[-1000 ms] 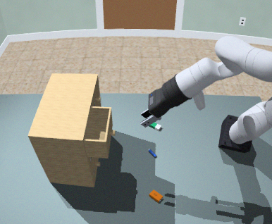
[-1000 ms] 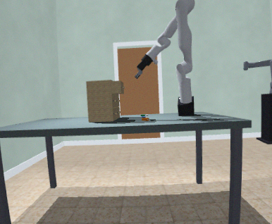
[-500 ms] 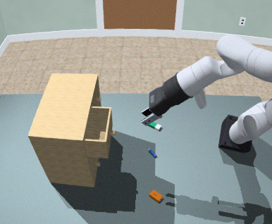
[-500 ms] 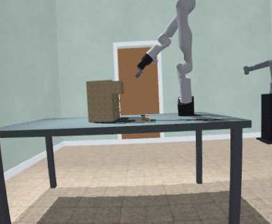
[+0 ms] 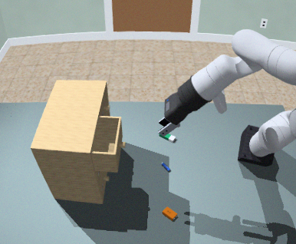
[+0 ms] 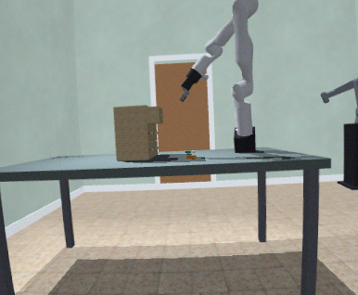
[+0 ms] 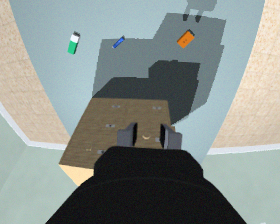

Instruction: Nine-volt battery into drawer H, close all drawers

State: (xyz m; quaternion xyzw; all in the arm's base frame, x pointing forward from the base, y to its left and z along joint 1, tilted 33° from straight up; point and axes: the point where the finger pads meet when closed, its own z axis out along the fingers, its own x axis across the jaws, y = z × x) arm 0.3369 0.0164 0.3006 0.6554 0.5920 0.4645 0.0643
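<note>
Now: the nine-volt battery 60 mm behind my hand, 110 mm to the left of it and 340 mm below it. The rest, counted from my hand: drawer (220 mm ahead, 30 mm to the left, 120 mm below); then blue cylinder (100 mm to the right, 340 mm below).
</note>
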